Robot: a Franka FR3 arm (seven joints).
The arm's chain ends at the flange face. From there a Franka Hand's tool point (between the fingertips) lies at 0.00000 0.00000 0.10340 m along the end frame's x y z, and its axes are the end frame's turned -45 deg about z.
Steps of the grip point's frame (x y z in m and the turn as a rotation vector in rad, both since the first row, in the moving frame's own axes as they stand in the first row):
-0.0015 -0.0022 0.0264 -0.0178 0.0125 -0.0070
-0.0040 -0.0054 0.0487 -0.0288 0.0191 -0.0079
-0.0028 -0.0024 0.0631 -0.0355 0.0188 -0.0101
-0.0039 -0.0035 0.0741 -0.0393 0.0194 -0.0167
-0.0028 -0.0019 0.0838 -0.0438 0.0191 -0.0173
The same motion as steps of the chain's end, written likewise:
-0.0048 -0.0009 0.0264 -0.0037 0.0214 -0.0070
-0.0102 -0.0017 0.0488 -0.0069 0.0339 -0.0079
-0.0077 -0.0009 0.0632 -0.0118 0.0384 -0.0101
-0.0095 -0.0011 0.0742 -0.0141 0.0415 -0.0167
-0.0079 -0.0011 0.0839 -0.0175 0.0445 -0.0173

